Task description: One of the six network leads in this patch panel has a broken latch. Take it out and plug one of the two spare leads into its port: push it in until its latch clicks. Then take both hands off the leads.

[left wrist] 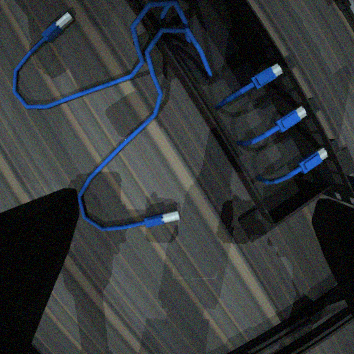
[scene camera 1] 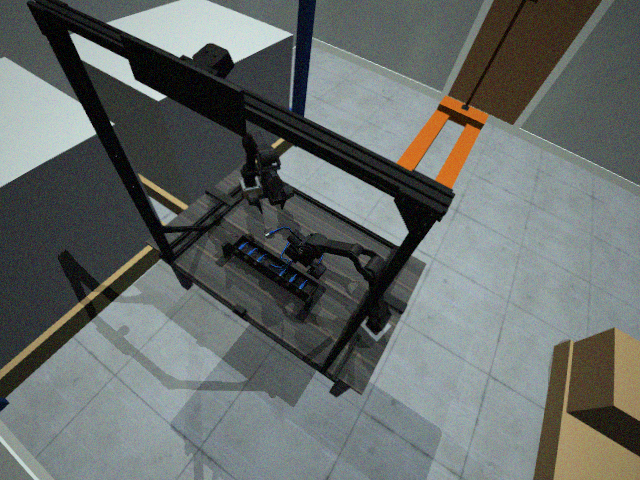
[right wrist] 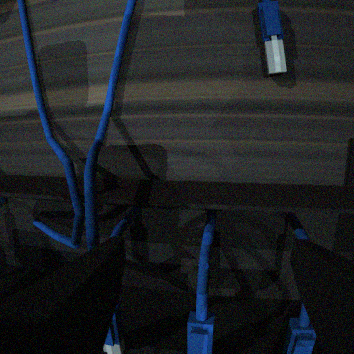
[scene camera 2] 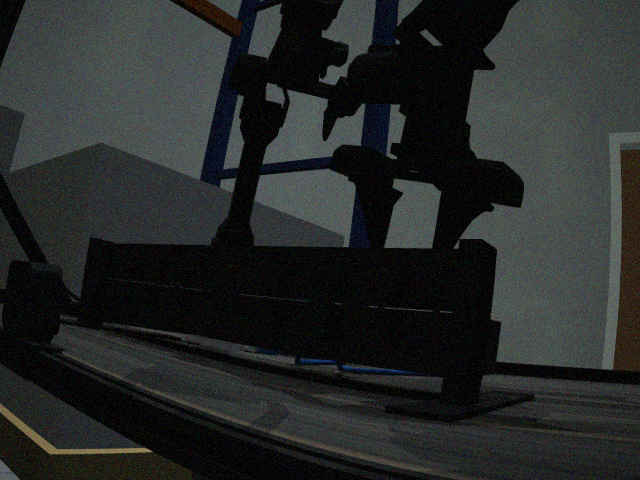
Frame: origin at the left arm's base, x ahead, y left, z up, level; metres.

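Seen in the pictures: left gripper, fingertip midpoint: (left wrist: pixel 200 206) (scene camera 1: pixel 272 211) (scene camera 2: pixel 293 132); right gripper, fingertip midpoint: (scene camera 1: pixel 301 267) (right wrist: pixel 209 250); left arm's base at its link origin: (scene camera 1: pixel 250 182); right arm's base at its link origin: (scene camera 1: pixel 375 324).
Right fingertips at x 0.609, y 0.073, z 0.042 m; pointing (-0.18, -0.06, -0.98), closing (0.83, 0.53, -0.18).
Observation:
Offsets run from my right fingertips to a thing's top centre. "spot": to the spot under its first point. Level surfaces: height alone.
The black patch panel @(0.059 m back, 0.126 m right, 0.002 m down) (scene camera 1: pixel 230 250) (scene camera 2: pixel 285 295) (left wrist: pixel 246 46) lies on the wooden table, with blue network leads plugged in. Three plugged leads @(0.104 m back, 0.169 m right, 0.016 m down) (left wrist: pixel 267 75) @(0.148 m back, 0.200 m right, 0.016 m down) (left wrist: pixel 291 119) @(0.192 m back, 0.231 m right, 0.016 m down) (left wrist: pixel 312 161) show in the left wrist view. Two spare leads lie loose beside the panel, their plugs at the middle (left wrist: pixel 165 218) and at the top left (left wrist: pixel 57 26) (scene camera 1: pixel 268 233). My left gripper (scene camera 1: pixel 270 206) (left wrist: pixel 200 206) is open and empty, high above the spares. My right gripper (scene camera 1: pixel 296 250) (scene camera 2: pixel 413 229) (right wrist: pixel 209 250) is open low over the panel, its fingers on either side of one plugged lead @(spot: 0.029 m ahead, 0.049 m right, 0.020 m down) (right wrist: pixel 201 326). One spare plug @(spot: 0.021 m back, 0.089 m left, 0.100 m down) (right wrist: pixel 274 53) shows beyond it.
A black gantry frame (scene camera 1: pixel 347 157) spans the table @(0.111 m down) (scene camera 1: pixel 223 295). The two spare cables @(spot: 0.196 m back, 0.005 m left, 0.106 m down) (left wrist: pixel 116 147) run in loops across the table from the panel's middle. Scene camera 2 is dark and shows the panel's back and a blue cable @(spot: 0.098 m back, 0.003 m right, 0.106 m down) (scene camera 2: pixel 347 368) under it.

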